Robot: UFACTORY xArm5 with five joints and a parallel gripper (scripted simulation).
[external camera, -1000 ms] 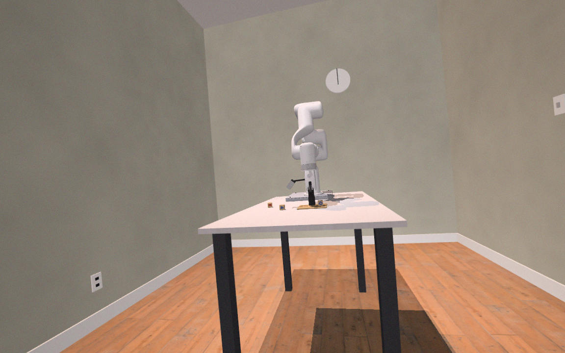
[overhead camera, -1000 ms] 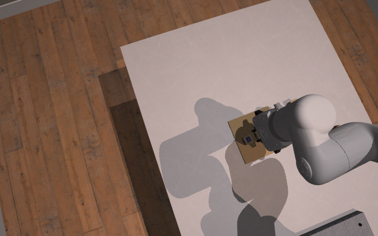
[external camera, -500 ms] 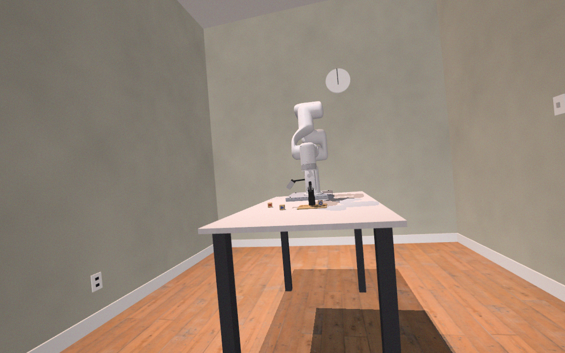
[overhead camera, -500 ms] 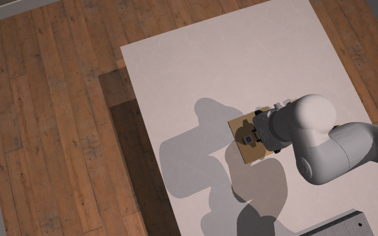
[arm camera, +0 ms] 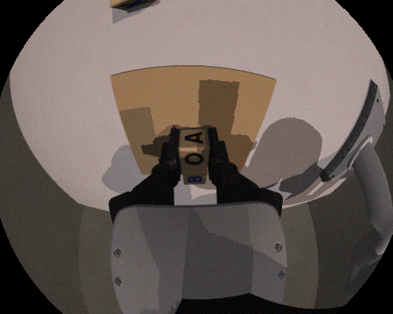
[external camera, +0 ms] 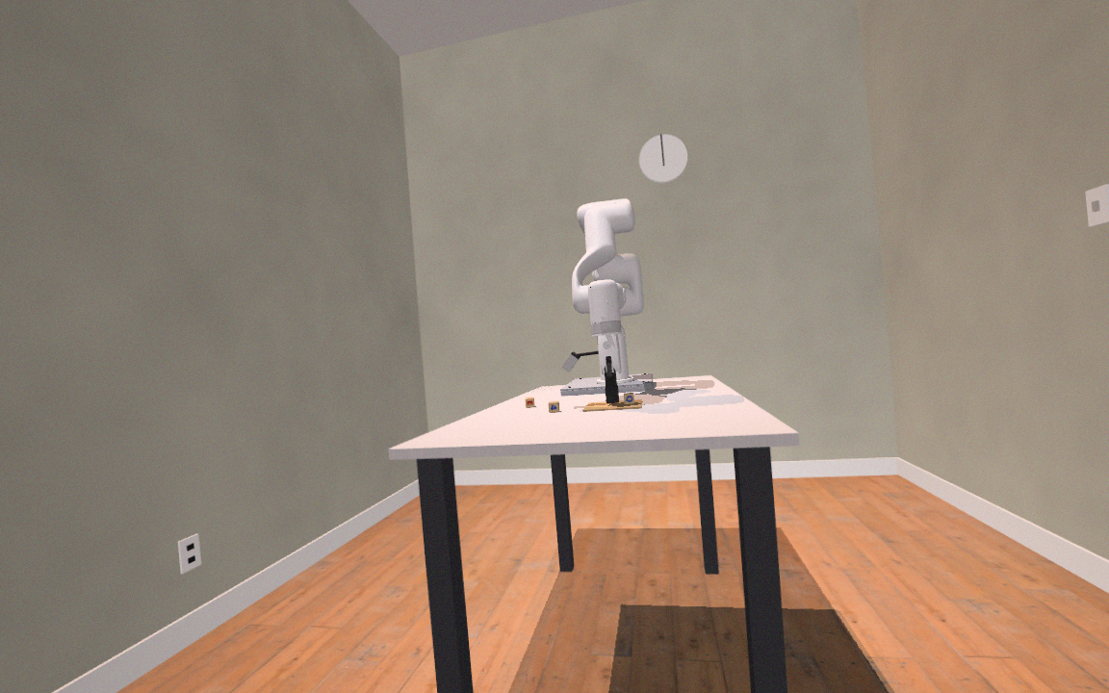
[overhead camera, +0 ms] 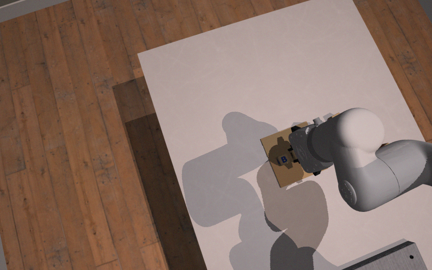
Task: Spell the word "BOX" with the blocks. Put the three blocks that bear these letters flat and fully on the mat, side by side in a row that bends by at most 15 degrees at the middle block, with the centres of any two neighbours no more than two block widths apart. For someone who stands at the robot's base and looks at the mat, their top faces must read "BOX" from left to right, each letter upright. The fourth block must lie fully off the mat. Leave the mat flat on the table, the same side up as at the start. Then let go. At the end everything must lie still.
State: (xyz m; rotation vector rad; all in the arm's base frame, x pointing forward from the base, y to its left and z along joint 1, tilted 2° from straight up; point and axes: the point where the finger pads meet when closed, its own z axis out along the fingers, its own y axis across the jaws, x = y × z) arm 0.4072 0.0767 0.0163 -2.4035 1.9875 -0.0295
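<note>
Now: hand 3 cm above the tan mat.
</note>
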